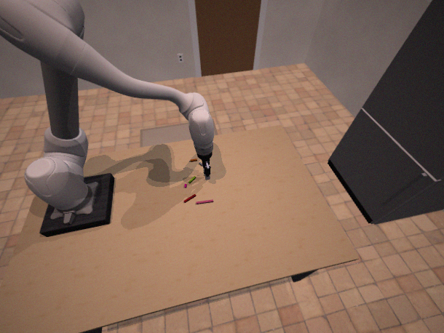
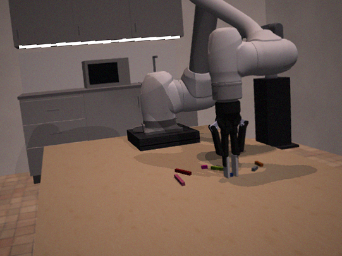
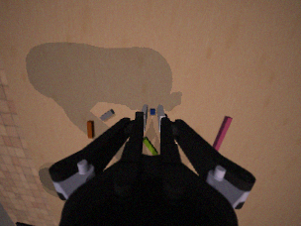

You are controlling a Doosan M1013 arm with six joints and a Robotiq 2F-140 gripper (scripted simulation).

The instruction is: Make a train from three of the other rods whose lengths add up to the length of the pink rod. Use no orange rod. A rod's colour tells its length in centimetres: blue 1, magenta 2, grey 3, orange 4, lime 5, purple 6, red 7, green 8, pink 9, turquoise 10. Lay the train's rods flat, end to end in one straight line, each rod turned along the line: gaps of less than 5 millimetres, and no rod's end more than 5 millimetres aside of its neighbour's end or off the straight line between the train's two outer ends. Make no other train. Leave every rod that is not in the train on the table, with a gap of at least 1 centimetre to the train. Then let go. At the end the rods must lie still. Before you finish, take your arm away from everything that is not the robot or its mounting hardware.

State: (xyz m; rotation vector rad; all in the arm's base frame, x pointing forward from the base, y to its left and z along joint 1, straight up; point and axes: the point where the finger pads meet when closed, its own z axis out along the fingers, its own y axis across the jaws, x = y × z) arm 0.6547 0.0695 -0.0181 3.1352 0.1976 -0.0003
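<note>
My gripper is now 30 mm above the blue rod. From my hand the other things lie so: magenta rod (120 mm behind, 40 mm to the right, 30 mm below); grey rod (20 mm behind, 90 mm to the left, 30 mm below); lime rod (90 mm behind, 10 mm to the right, 30 mm below).
</note>
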